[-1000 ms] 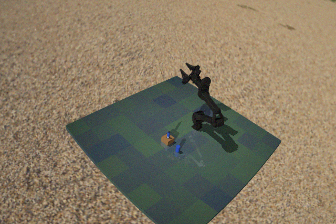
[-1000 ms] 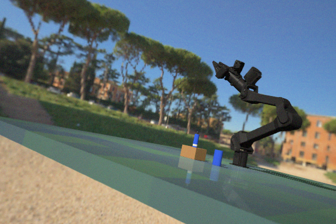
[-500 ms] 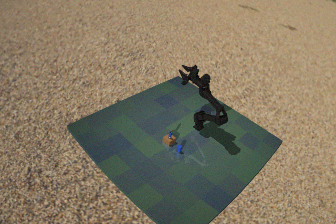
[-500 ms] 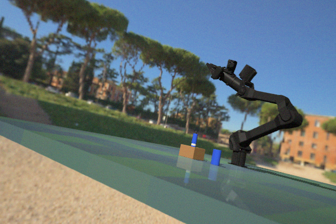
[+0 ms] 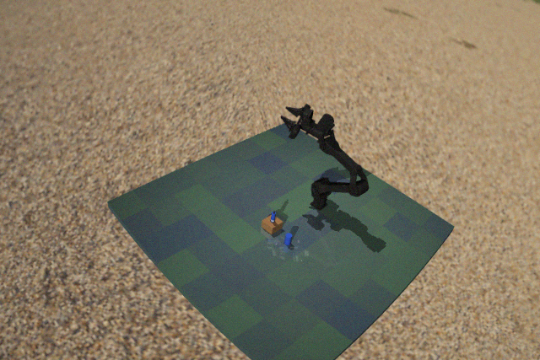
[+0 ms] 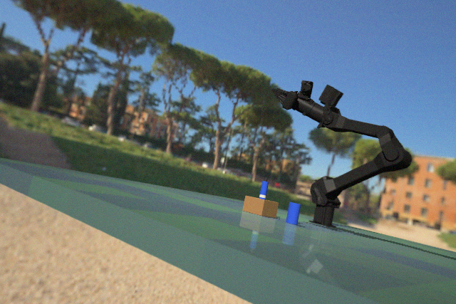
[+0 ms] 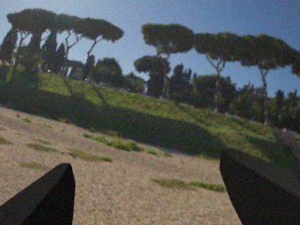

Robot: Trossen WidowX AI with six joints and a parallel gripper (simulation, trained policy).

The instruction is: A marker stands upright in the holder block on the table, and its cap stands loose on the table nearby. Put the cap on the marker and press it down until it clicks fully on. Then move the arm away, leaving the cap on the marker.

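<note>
My gripper tip is now 23 cm short of the blue cap, 32 cm to the right of it and 41 cm above it. Also, from my gripper tip: blue marker: 21 cm ahead, 20 cm to the left, 36 cm below; then tan holder block: 21 cm ahead, 20 cm to the left, 41 cm below.
</note>
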